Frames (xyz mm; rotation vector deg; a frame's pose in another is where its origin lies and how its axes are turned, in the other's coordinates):
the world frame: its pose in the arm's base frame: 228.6 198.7 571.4 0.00 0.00 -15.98
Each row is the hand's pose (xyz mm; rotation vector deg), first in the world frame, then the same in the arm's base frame.
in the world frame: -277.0 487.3 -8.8 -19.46 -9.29 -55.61
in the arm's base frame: 96.5 743.4 562.6 -21.11 -6.67 -71.39
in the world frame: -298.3 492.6 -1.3 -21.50 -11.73 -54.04
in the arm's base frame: 77.4 754.4 570.1 -23.52 -8.85 -69.76
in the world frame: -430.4 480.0 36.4 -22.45 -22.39 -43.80
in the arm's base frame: -53.0 778.6 607.8 -25.89 -19.46 -59.36
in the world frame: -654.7 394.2 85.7 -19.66 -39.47 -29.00
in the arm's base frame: -292.3 757.9 657.1 -25.34 -36.91 -44.17
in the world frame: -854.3 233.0 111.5 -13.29 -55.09 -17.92
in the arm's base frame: -528.5 657.9 682.9 -21.04 -53.26 -32.56
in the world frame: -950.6 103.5 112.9 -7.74 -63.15 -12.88
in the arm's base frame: -656.8 559.9 684.3 -16.58 -61.97 -27.17
